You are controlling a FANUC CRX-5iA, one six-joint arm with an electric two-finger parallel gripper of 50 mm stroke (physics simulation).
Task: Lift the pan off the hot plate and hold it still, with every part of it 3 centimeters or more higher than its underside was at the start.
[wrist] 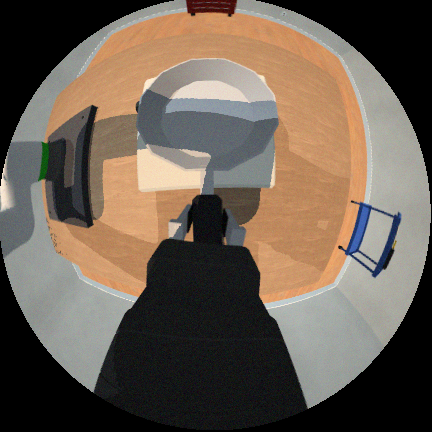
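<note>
There is my gripper (207, 214), which I can see, and along with it I see a grey round pan (203, 114) and a cream hot plate (153, 173).
</note>
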